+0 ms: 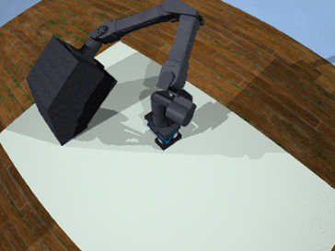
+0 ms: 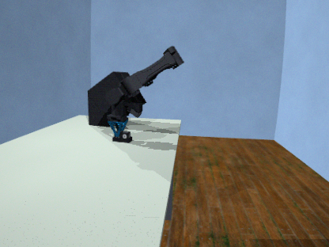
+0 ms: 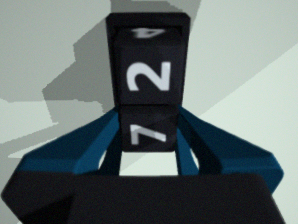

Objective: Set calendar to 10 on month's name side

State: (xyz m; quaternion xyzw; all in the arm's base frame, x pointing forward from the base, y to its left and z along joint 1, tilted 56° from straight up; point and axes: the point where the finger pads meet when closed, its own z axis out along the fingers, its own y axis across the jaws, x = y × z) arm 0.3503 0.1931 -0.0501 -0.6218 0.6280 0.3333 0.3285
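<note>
Right now the black tray is 2 cm to the left of my hand and 2 cm below it.
</note>
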